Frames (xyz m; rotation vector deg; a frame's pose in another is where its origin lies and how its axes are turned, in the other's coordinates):
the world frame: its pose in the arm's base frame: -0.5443 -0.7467 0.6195 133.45 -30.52 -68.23
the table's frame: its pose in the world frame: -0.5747 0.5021 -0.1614 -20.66 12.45 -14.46
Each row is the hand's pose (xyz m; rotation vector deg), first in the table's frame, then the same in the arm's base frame.
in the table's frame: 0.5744 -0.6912 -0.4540 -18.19 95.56 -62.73
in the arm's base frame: -0.3069 -0.1492 0.7743 113.82 117.63 39.07
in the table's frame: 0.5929 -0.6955 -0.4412 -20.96 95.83 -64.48
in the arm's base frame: -0.3039 -0.1580 0.7533 110.25 119.70 38.91
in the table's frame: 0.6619 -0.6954 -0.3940 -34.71 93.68 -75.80
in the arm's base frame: -0.2872 -0.2029 0.6848 91.90 130.99 33.87
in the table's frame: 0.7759 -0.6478 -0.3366 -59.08 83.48 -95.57
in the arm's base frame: -0.2317 -0.3008 0.6080 58.25 145.21 20.85
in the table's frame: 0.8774 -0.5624 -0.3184 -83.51 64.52 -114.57
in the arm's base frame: -0.1475 -0.4008 0.5792 22.52 151.94 3.96
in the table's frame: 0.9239 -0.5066 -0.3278 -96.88 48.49 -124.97
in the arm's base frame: -0.0922 -0.4486 0.5835 1.11 152.24 -7.68
